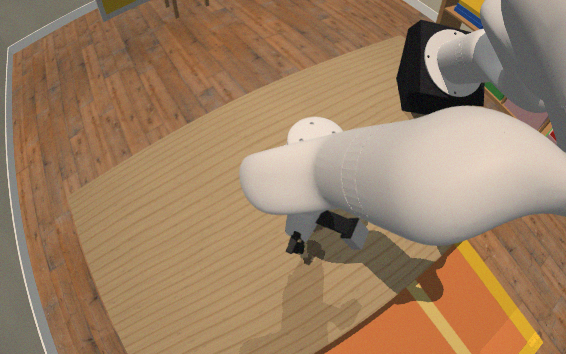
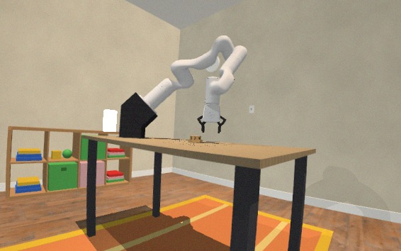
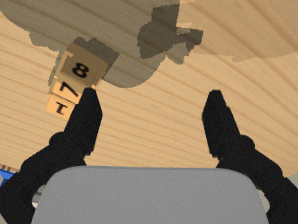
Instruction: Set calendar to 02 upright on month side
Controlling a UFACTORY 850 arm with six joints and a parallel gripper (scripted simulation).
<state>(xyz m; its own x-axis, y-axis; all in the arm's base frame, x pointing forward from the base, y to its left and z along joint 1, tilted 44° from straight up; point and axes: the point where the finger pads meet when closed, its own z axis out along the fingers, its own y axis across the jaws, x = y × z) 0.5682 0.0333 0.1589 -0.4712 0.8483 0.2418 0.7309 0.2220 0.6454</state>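
My gripper is now 80 mm to the left of the wooden cube, 60 mm past it and 50 mm above it. Also, from my hand: wooden calendar tray: 60 mm to the right, 60 mm below, 60 mm behind.
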